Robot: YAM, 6 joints.
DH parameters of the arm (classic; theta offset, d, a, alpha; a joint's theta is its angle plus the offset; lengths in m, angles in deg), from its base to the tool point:
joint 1: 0 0.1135 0.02 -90
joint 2: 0 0 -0.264 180
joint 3: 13.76 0 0.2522 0
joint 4: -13.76 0 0.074 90
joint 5: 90 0 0 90
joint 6: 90 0.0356 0 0
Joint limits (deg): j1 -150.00..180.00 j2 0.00..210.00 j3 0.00..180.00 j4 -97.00..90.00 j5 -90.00..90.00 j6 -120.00..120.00
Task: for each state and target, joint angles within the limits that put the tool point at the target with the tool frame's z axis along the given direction. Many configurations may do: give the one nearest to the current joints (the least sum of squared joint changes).
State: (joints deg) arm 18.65 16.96 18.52 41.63 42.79 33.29
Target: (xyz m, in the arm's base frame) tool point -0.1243 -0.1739 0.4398 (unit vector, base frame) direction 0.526 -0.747 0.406
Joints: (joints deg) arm 45.84 0.10 60.89 51.87 63.89 33.29
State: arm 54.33 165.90 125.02 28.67 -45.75 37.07
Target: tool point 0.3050 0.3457 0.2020 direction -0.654 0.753 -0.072
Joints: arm 44.17 124.51 95.13 -22.97 -84.78 37.07
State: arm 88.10 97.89 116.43 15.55 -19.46 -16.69
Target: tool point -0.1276 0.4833 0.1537 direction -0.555 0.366 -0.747
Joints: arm 102.92 132.63 103.89 -28.49 -27.33 -16.69
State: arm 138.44 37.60 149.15 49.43 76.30 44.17
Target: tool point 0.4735 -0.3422 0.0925 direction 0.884 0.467 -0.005
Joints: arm 140.93 0.20 171.16 9.76 66.91 44.17
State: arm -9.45 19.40 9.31 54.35 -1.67 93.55
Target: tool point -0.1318 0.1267 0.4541 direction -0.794 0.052 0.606
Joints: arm -50.33 10.12 56.05 86.13 35.30 93.55
